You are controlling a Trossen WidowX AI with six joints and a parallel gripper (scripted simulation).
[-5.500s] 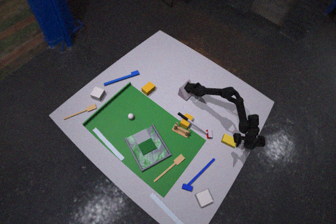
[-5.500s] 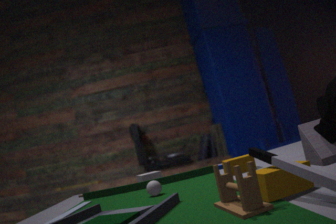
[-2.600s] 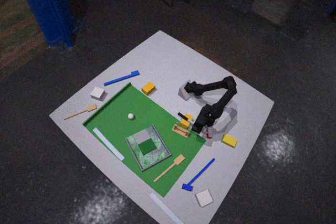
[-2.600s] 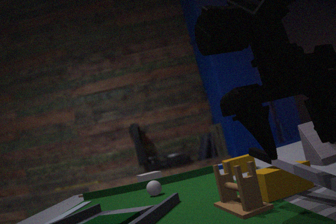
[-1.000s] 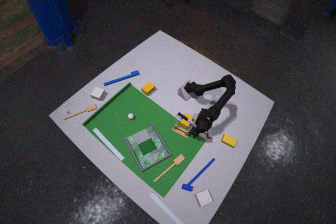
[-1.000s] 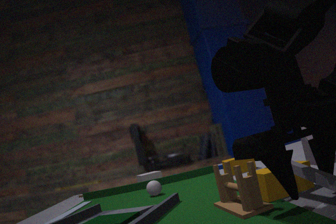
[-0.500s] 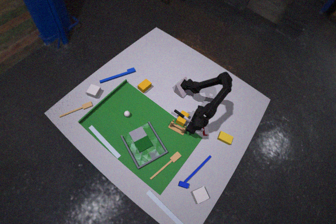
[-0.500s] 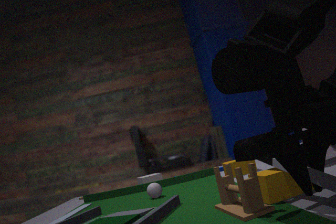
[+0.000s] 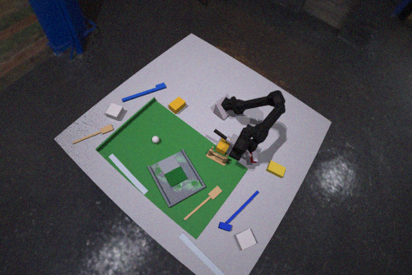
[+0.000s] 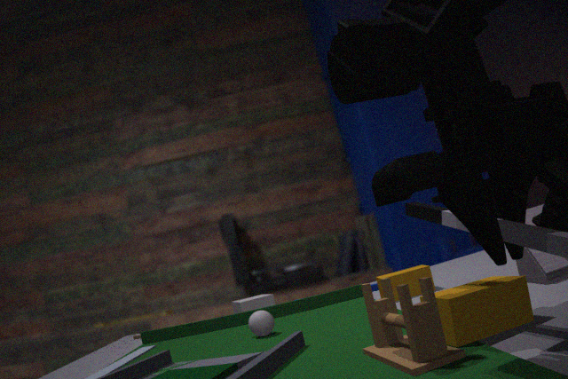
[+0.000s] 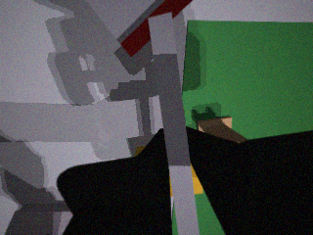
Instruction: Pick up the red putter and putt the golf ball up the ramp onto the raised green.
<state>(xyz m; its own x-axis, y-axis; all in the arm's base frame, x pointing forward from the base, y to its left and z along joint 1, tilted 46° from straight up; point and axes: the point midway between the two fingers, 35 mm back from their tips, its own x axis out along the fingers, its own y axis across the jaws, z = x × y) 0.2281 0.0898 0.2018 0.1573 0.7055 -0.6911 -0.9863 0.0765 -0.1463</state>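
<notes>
Now: the wooden stand 80 mm ahead of my gripper tip, 80 mm to the right of it and 40 mm below it. Also, from my gripper tip: white golf ball 190 mm ahead, 430 mm to the right, 50 mm below.
</notes>
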